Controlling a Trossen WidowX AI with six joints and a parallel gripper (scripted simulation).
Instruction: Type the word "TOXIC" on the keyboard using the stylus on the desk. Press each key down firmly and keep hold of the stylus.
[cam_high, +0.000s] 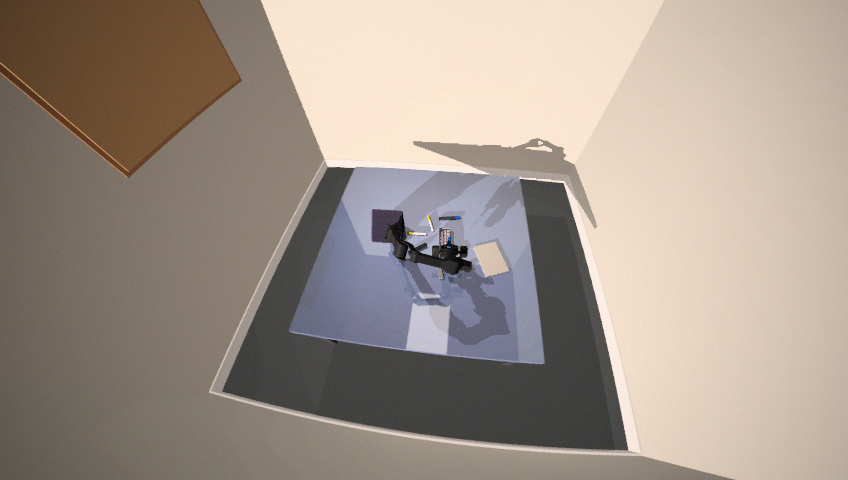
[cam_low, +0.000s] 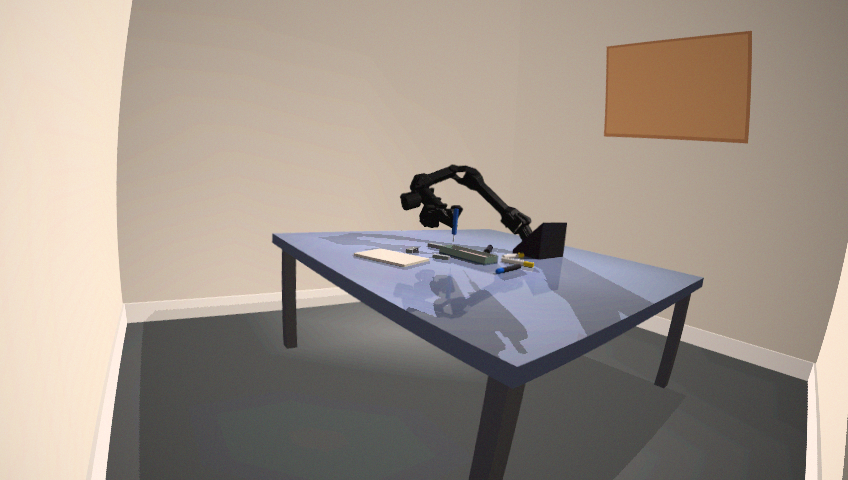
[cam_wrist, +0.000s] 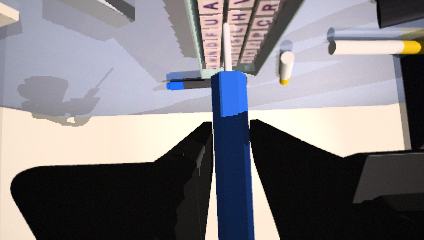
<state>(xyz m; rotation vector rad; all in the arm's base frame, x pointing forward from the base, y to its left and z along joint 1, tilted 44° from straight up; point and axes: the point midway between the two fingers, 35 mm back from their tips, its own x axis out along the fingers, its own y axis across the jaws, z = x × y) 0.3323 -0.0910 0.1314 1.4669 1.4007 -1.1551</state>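
The Q key is 3 cm behind my gripper tip, 2 cm to the left of it and 9 cm below it. The rest, counted from my gripper tip: blue stylus (1 cm below); then cream notepad (25 cm ahead, 4 cm to the right, 10 cm below); then black pen (5 cm ahead, 27 cm to the left, 9 cm below).
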